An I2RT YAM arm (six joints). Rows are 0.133 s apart.
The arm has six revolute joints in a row. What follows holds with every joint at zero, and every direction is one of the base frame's. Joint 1 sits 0.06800 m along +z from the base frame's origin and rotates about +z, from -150.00 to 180.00 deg. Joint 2 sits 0.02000 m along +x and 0.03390 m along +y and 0.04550 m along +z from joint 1 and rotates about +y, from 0.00 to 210.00 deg. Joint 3 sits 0.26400 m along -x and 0.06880 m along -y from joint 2 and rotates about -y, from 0.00 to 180.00 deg. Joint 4 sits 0.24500 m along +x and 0.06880 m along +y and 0.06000 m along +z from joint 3 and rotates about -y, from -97.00 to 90.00 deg. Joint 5 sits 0.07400 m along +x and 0.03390 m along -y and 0.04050 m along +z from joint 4 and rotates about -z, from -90.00 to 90.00 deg. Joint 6 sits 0.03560 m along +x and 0.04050 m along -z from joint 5 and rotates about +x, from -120.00 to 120.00 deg. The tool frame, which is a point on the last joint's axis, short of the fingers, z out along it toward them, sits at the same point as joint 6; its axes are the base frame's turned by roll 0.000, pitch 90.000 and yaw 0.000 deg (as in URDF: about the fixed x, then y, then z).
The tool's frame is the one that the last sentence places.
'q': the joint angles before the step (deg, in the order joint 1, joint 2, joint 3, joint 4, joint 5, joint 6). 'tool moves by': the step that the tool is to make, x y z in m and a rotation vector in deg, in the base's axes. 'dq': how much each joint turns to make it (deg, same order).
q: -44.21 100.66 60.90 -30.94 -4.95 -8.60
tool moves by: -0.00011 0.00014 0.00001 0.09 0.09 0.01
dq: 0.00 0.00 0.03 -0.15 0.00 -0.01
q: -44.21 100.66 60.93 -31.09 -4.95 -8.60
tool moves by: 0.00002 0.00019 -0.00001 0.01 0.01 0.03
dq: 0.03 -0.02 -0.02 -0.01 0.00 0.00
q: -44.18 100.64 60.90 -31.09 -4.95 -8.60
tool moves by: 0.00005 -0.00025 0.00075 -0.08 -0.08 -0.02
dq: -0.02 -0.07 0.09 -0.04 0.00 -0.01
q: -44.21 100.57 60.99 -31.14 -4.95 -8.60
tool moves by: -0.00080 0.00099 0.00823 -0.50 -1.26 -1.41
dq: 0.03 -1.46 0.09 -0.16 0.00 1.53
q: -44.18 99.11 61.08 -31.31 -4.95 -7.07
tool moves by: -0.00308 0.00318 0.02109 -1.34 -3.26 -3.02
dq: 0.02 -3.80 0.20 -0.44 -0.05 3.32
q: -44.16 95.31 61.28 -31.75 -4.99 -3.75
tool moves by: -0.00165 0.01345 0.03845 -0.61 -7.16 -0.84
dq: 1.20 -6.52 1.04 -1.51 -3.06 3.89
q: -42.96 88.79 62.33 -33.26 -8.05 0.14
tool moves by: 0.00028 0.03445 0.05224 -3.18 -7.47 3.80
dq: 4.79 -8.82 2.05 -2.80 -1.46 2.21
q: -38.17 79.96 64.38 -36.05 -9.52 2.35
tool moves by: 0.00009 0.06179 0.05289 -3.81 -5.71 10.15
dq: 10.82 -8.56 3.74 -5.38 0.52 0.42
